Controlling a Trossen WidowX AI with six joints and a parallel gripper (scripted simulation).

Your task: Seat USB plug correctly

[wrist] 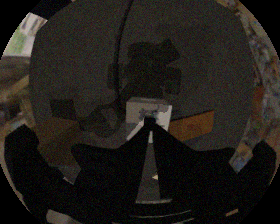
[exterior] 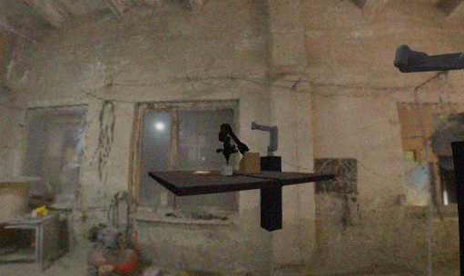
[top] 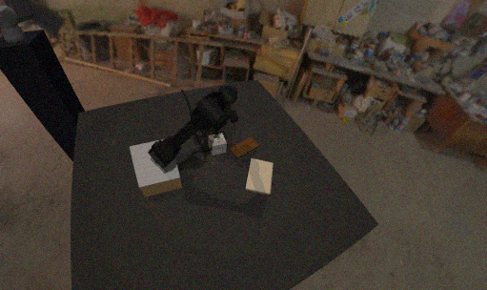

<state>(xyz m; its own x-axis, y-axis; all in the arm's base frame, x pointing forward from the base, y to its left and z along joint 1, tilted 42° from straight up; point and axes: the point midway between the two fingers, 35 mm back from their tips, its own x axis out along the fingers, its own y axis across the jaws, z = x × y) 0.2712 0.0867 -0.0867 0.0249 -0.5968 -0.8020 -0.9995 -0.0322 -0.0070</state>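
Now: the USB plug 2 cm below my gripper tip. Also, from my gripper tip: brown flat block (15 cm ahead, 5 cm to the right, 12 cm below); then cream block (16 cm ahead, 24 cm to the right, 11 cm below).
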